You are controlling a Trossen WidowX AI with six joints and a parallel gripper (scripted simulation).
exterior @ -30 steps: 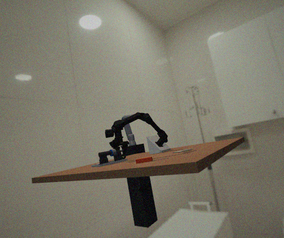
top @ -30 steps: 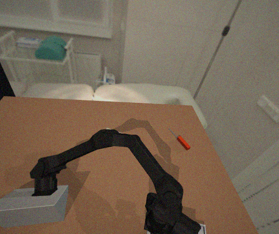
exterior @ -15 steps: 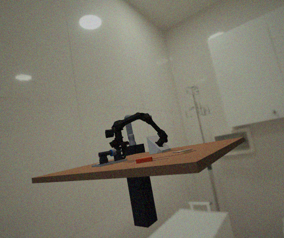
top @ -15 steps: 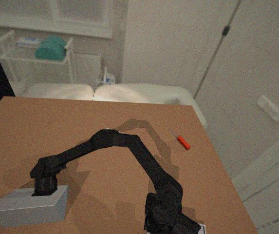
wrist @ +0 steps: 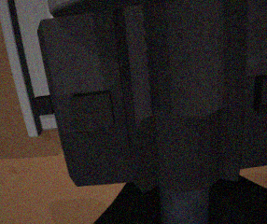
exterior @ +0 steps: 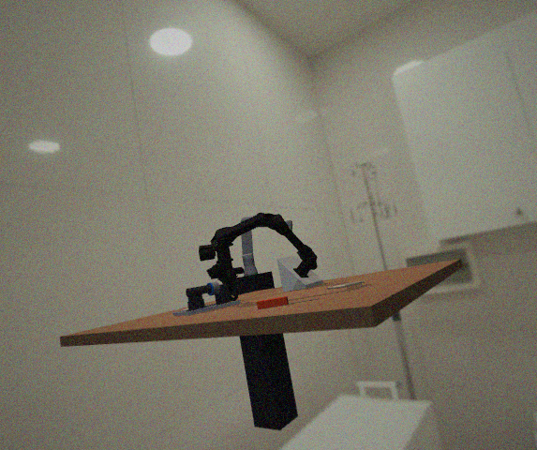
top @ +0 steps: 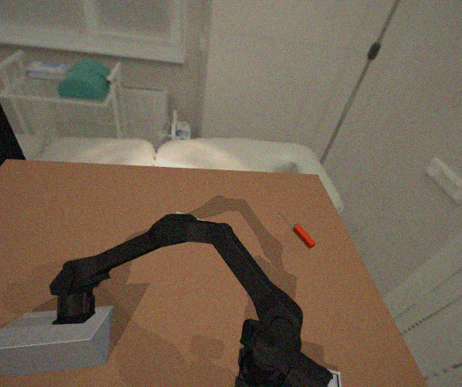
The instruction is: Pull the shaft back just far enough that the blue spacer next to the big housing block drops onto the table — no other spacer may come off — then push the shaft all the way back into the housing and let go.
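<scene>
The dark shaft lies 5 cm ahead of my gripper tip, 1 cm to the right of it and 3 cm above it. Also, from my gripper tip: white card 14 cm behind, 47 cm to the left, 4 cm below; blue spacer 9 cm ahead, 2 cm to the right, 3 cm above; pale grey spacer 6 cm ahead, 2 cm to the right, 3 cm above.
</scene>
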